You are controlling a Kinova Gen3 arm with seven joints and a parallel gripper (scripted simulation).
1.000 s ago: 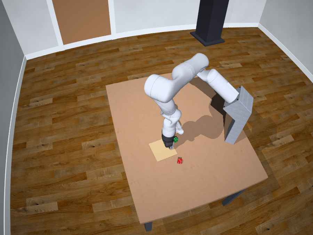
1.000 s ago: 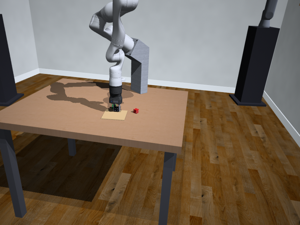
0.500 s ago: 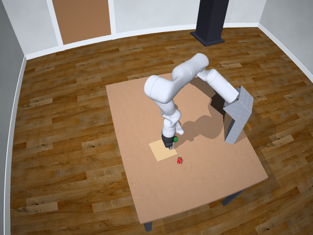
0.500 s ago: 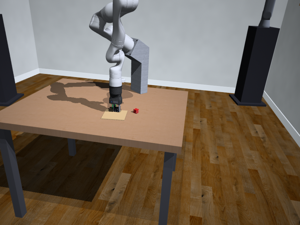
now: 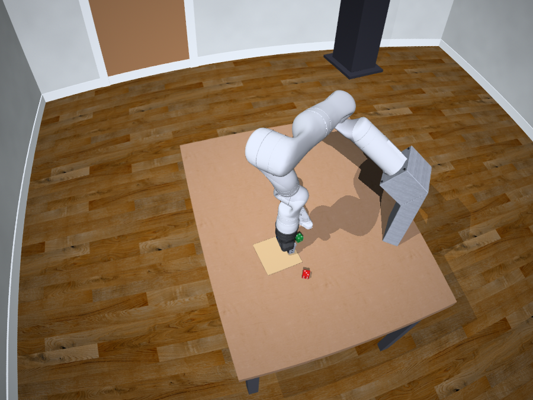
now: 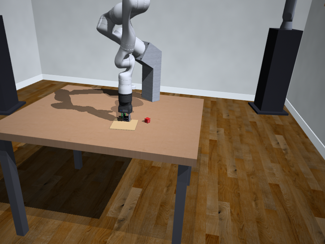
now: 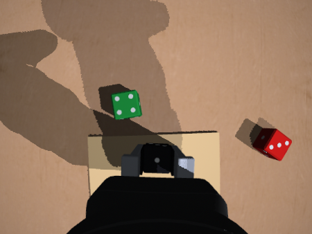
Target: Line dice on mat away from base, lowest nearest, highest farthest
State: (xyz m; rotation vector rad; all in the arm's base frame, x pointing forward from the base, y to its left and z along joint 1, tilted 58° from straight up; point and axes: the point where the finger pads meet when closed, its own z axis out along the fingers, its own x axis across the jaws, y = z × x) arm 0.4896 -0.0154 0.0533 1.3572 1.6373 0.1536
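Right now my hand is 10 mm above the black die. Also, from my hand: green die: 50 mm behind, 20 mm to the right, 10 mm below; tan mat: 50 mm ahead, 10 mm to the right, 20 mm below; red die: 120 mm to the left, 10 mm below.
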